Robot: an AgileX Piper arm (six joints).
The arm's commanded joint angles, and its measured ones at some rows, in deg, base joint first. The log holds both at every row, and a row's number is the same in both.
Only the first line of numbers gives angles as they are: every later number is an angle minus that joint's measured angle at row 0.
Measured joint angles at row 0:
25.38 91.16 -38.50 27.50 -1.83 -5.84
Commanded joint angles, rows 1 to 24:
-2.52 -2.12 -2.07 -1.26 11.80 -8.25
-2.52 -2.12 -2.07 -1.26 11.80 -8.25
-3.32 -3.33 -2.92 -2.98 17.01 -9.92
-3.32 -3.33 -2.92 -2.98 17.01 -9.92
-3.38 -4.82 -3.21 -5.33 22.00 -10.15
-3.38 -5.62 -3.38 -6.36 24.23 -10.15
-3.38 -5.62 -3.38 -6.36 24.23 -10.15
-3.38 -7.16 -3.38 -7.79 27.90 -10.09
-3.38 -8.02 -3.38 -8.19 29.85 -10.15
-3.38 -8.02 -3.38 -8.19 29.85 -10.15
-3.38 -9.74 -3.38 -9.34 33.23 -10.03
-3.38 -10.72 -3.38 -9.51 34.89 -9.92
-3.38 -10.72 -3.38 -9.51 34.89 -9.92
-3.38 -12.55 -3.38 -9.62 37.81 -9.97
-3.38 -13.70 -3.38 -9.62 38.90 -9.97
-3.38 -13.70 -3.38 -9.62 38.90 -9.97
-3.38 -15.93 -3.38 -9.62 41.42 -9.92
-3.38 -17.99 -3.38 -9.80 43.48 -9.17
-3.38 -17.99 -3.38 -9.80 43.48 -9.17
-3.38 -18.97 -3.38 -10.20 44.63 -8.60
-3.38 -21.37 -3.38 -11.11 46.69 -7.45
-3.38 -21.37 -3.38 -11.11 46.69 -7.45
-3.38 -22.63 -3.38 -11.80 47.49 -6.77
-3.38 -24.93 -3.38 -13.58 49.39 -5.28
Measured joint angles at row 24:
-2.98 -22.00 -3.10 -11.34 46.35 -7.40
